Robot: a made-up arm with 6 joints. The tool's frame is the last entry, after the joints. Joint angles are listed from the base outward. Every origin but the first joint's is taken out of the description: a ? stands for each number. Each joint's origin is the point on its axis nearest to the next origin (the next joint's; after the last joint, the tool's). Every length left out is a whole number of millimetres.
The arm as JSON. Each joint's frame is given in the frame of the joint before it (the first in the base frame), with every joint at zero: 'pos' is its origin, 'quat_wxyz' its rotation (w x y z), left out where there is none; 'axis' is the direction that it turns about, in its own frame. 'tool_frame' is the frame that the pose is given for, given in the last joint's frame.
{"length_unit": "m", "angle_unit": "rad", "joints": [
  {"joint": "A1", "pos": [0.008, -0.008, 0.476], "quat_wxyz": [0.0, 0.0, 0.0, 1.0], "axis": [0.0, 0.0, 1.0]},
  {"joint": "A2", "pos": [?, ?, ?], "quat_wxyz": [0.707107, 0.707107, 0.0, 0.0], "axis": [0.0, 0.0, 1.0]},
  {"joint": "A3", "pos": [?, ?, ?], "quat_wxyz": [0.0, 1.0, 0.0, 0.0], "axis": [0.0, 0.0, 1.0]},
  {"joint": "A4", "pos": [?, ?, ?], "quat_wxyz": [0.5, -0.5, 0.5, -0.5], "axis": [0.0, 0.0, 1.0]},
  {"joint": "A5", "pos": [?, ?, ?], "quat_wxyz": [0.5, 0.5, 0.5, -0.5], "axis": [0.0, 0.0, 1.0]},
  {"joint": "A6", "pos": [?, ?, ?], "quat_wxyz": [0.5, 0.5, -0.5, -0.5], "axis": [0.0, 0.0, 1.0]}
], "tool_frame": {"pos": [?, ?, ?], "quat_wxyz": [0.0, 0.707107, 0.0, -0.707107]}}
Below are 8 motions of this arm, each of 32 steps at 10 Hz.
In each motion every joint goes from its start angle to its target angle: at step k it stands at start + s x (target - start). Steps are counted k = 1, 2, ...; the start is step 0. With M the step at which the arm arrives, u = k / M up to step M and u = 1 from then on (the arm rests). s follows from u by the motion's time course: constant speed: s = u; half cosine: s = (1 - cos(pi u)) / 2; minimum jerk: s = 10 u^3 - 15 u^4 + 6 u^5.
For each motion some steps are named. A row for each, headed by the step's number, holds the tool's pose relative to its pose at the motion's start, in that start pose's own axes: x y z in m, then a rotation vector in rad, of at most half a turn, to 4 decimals.
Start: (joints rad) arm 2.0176 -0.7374 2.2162 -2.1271 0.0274 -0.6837
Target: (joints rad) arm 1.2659 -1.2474 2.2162 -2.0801 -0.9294 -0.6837
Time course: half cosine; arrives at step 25
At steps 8, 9, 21, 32:
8: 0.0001 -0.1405 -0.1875 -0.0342 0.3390 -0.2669
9: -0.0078 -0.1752 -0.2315 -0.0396 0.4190 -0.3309
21: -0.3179 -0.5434 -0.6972 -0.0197 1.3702 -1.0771
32: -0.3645 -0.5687 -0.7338 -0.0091 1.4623 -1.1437

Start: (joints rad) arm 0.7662 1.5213 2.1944 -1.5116 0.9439 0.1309
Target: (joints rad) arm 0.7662 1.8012 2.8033 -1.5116 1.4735 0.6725
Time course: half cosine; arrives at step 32
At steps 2, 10, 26, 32:
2: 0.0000 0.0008 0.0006 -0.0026 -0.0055 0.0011
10: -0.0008 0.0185 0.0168 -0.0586 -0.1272 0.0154
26: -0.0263 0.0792 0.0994 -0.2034 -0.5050 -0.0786
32: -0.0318 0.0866 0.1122 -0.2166 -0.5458 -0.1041

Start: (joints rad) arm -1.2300 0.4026 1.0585 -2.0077 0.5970 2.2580
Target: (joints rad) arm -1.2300 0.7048 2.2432 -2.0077 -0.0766 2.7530
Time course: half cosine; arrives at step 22
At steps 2, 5, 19, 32:
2: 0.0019 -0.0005 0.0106 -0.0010 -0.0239 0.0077
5: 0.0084 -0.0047 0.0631 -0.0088 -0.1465 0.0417
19: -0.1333 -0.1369 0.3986 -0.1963 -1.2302 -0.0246
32: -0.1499 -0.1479 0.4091 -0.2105 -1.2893 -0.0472

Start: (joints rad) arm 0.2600 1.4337 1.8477 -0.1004 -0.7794 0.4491
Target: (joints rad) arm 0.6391 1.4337 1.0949 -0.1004 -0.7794 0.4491
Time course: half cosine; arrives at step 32
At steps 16, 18, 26, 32:
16: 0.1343 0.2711 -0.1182 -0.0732 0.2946 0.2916
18: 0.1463 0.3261 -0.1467 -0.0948 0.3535 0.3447
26: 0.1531 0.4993 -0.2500 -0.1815 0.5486 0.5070
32: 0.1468 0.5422 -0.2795 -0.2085 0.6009 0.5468

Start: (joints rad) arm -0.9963 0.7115 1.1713 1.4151 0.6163 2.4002
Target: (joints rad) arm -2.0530 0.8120 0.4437 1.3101 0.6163 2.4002
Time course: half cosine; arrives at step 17
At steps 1, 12, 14, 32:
1: -0.0036 0.0024 0.0084 0.0008 -0.0110 0.0014
12: -0.7444 0.1818 0.5030 0.2282 -0.9651 0.3674
14: -0.9002 0.1777 0.5078 0.2874 -1.0898 0.4666
32: -0.9938 0.1684 0.5006 0.3259 -1.1604 0.5319

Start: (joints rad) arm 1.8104 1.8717 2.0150 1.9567 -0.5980 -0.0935
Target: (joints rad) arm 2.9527 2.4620 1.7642 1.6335 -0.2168 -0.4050
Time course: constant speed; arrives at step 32
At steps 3, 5, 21, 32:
3: -0.0863 0.0375 0.1041 0.0446 -0.1570 0.0692
5: -0.1517 0.0613 0.1676 0.0702 -0.2606 0.1165
21: -0.8156 0.2376 0.4320 0.1305 -1.0342 0.5267
32: -1.2622 0.3786 0.3278 -0.0096 -1.4700 0.8223

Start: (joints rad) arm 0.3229 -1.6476 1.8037 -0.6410 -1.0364 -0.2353
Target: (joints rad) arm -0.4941 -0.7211 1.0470 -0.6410 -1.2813 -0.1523
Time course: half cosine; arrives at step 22
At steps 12, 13, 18, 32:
12: 0.4070 -0.2772 -0.8356 0.0850 1.1214 -0.4014
13: 0.3926 -0.3215 -0.9390 0.0824 1.2485 -0.4730
18: 0.2153 -0.5222 -1.2649 0.0593 1.7132 -0.8231
32: 0.1384 -0.5824 -1.3223 0.0516 1.8274 -0.9426

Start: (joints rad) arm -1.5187 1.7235 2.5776 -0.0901 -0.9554 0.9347
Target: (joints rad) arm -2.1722 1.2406 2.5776 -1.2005 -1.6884 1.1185
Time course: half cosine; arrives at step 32
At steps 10, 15, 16, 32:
10: -0.0667 -0.1267 -0.0448 0.0819 -0.0432 0.0783
15: -0.1559 -0.2427 -0.0719 0.1061 -0.1202 0.1638
16: -0.1773 -0.2653 -0.0750 0.1028 -0.1392 0.1828
32: -0.4253 -0.4439 -0.0475 -0.0961 -0.3278 0.3936

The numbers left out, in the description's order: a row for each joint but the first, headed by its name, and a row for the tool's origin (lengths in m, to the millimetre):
A2: 0.013 -0.002 0.0
A3: 0.016 0.519 0.0
A4: -0.631 0.011 0.0
A5: 0.022 -0.141 0.0
A6: 0.047 -0.005 0.0
tool: 0.029 -0.009 0.0

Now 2 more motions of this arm.
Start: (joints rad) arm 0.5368 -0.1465 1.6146 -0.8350 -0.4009 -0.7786
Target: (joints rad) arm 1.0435 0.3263 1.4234 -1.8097 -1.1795 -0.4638
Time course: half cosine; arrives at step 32
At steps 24, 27, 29, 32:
24: -0.0043 -0.5305 -0.3085 1.0798 0.8645 -0.1163
27: -0.0159 -0.5593 -0.3614 1.1883 0.9426 -0.0628
29: -0.0214 -0.5700 -0.3846 1.2344 0.9738 -0.0362
32: -0.0247 -0.5758 -0.3981 1.2608 0.9910 -0.0200

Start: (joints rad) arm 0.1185 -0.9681 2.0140 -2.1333 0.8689 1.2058
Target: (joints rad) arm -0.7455 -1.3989 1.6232 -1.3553 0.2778 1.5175
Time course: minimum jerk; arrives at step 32
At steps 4, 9, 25, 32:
4: -0.0095 0.0068 -0.0075 -0.0196 0.0012 0.0225
9: -0.0869 0.0551 -0.0645 -0.1683 0.0092 0.1972
25: -0.7362 0.1585 -0.3376 -1.0077 -0.0600 1.3984
32: -0.8047 0.1485 -0.3503 -1.0721 -0.0835 1.5165

